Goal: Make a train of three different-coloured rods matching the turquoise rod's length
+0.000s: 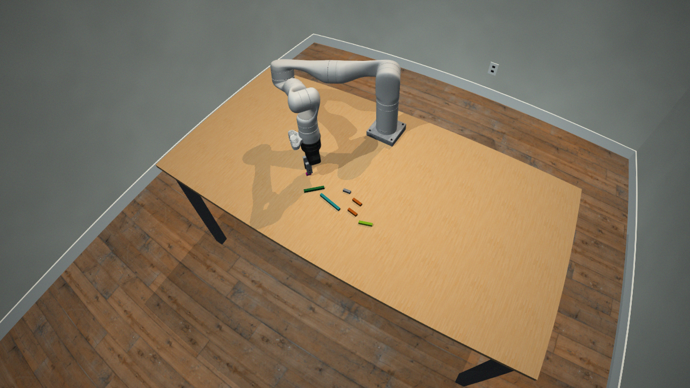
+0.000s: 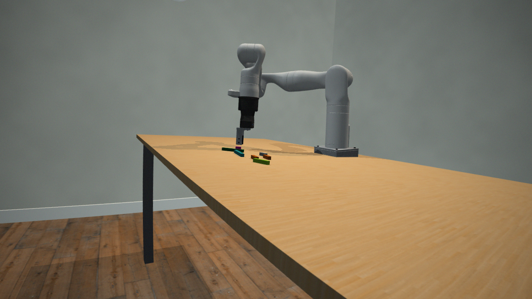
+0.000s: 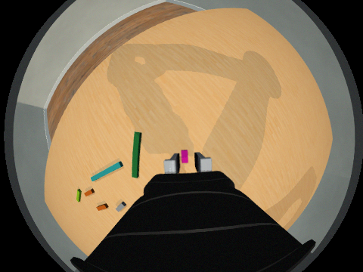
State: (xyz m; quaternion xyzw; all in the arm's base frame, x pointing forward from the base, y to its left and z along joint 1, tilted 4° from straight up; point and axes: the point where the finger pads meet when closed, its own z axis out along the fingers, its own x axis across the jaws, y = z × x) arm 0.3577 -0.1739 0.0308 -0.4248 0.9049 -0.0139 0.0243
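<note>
Now: the magenta rod 30 mm below my hand. The rest, counted from my hand: green rod 60 mm to the left, 60 mm ahead, 30 mm below; grey rod 180 mm to the left, 30 mm below, 10 mm ahead; turquoise rod 150 mm to the left, 80 mm ahead, 30 mm below.
</note>
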